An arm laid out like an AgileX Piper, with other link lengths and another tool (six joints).
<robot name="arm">
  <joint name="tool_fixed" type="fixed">
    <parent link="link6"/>
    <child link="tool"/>
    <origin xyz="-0.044 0.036 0.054" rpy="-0.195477 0 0.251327"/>
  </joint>
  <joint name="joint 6" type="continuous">
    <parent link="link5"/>
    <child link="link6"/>
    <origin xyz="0 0.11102 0" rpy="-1.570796 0 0"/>
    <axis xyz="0 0 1"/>
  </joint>
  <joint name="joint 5" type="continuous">
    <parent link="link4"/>
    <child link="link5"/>
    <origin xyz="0 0 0" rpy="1.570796 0 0"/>
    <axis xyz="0 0 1"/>
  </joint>
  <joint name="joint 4" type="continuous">
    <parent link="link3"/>
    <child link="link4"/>
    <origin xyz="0.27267 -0.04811 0" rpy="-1.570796 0 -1.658"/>
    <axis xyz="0 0 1"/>
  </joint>
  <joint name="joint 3" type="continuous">
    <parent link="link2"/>
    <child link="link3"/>
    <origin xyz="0.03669 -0.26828 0" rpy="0 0 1.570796"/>
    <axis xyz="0 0 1"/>
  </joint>
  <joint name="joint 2" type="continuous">
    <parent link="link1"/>
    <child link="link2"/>
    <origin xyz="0 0 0" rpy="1.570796 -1.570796 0"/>
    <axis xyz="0 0 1"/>
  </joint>
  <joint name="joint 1" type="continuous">
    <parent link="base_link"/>
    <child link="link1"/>
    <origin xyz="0 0 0.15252" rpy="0 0 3.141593"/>
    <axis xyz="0 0 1"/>
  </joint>
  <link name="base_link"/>
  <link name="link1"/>
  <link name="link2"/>
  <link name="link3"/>
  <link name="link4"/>
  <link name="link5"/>
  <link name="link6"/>
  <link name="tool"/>
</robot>
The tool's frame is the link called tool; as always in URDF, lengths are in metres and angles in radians. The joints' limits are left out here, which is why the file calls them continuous.
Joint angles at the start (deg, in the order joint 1, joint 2, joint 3, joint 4, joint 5, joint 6):
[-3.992, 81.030, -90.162, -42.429, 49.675, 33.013]
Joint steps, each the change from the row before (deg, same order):
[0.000, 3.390, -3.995, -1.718, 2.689, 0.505]
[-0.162, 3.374, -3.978, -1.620, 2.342, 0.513]
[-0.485, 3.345, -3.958, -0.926, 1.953, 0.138]
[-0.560, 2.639, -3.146, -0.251, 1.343, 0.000]
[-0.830, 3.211, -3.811, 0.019, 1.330, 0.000]
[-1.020, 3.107, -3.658, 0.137, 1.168, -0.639]
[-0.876, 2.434, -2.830, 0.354, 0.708, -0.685]
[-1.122, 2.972, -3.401, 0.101, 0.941, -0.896]
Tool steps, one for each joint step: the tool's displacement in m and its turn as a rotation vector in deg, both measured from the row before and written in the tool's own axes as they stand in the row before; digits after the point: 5 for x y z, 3 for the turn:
[0.00619, -0.00222, 0.00763, -2.737, -0.278, -0.313]
[0.00601, -0.00250, 0.00809, -2.613, -0.106, -0.064]
[0.00498, -0.00276, 0.00908, -2.262, -0.288, 0.121]
[0.00300, -0.00258, 0.00778, -1.531, -0.434, 0.323]
[0.00286, -0.00363, 0.01030, -1.587, -0.601, 0.618]
[0.00262, -0.00234, 0.01121, -1.573, -0.523, 0.102]
[0.00150, -0.00220, 0.00943, -1.001, -0.461, 0.019]
[0.00173, -0.00134, 0.01216, -1.523, -0.421, -0.179]

